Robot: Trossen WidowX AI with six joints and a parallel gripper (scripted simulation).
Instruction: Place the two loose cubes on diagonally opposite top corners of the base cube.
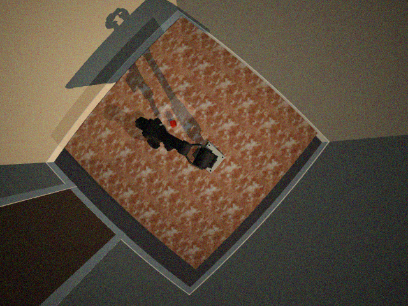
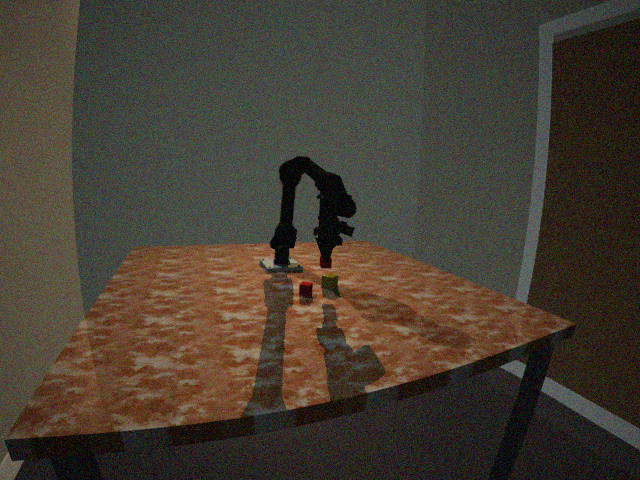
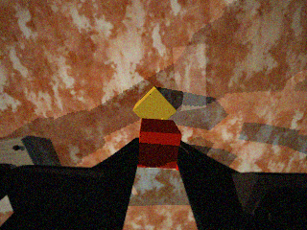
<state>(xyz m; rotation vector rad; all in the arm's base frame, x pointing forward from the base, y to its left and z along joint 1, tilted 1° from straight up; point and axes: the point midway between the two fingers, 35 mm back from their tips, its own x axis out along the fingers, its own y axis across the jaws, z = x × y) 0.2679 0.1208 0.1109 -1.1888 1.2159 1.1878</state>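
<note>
Now: gripper tip 70 mm above the yellow base cube and 20 mm to the right of it. The rest, counted from my gripper tip: red cube 70 mm to the right, 70 mm below, 60 mm ahead.
</note>
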